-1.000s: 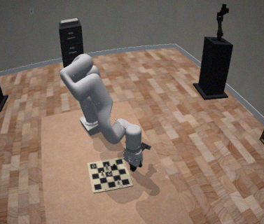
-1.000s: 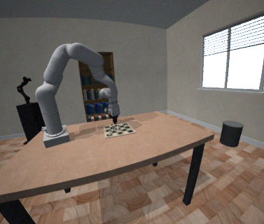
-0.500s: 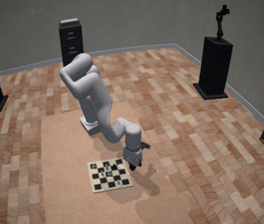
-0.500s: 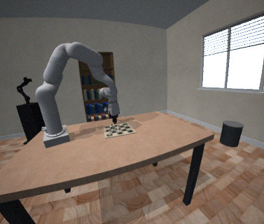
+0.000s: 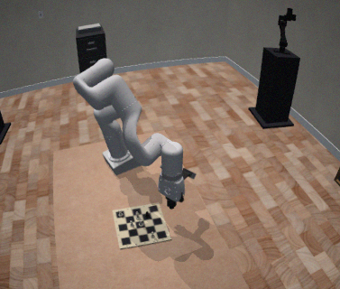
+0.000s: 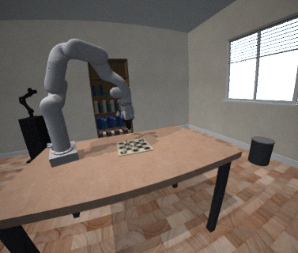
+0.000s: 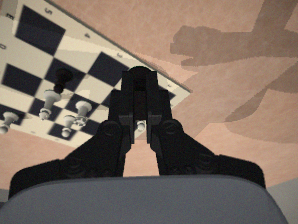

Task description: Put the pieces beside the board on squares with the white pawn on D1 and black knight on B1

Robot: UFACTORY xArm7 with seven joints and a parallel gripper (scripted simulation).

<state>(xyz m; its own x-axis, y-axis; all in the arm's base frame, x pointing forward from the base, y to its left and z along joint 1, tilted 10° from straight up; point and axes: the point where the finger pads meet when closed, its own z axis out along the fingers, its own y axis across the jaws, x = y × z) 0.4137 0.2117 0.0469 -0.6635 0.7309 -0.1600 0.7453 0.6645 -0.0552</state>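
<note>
My gripper is now 10 mm short of the chessboard, 140 mm to the left of it and 110 mm above it. The rest, counted from my hand: black knight (20 mm below).
</note>
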